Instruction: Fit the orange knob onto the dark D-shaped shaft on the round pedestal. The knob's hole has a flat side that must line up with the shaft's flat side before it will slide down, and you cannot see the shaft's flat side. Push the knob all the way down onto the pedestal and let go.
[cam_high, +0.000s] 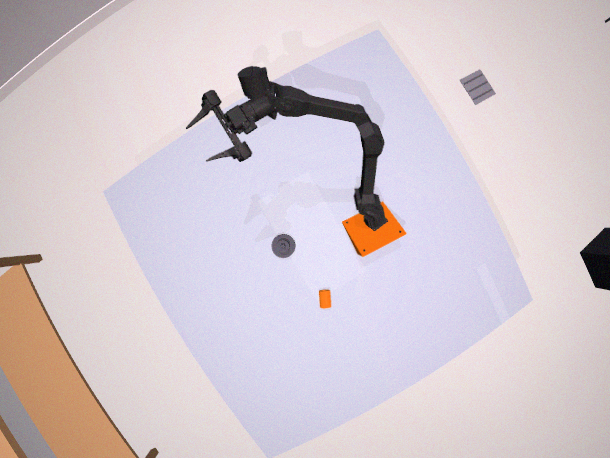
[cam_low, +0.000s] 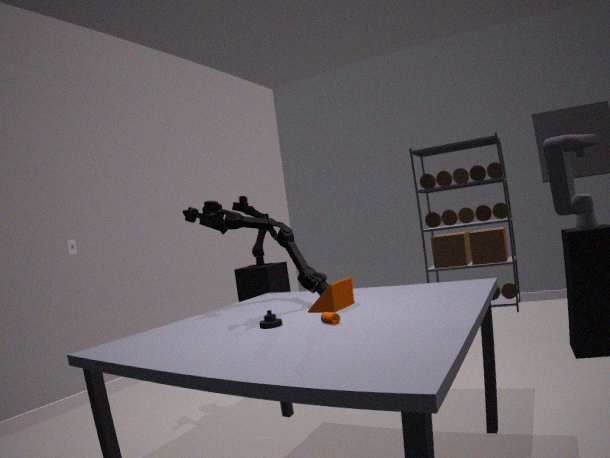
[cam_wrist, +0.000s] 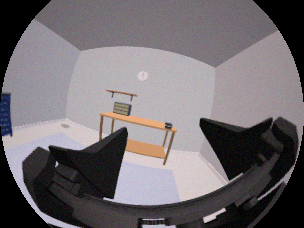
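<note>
Now: gripper tip 20 mm past the orange knob, 550 mm to the right of it and 450 mm above it. From my gripper tip the other things lie so: dark round pedestal: 310 mm to the left, 440 mm below.
</note>
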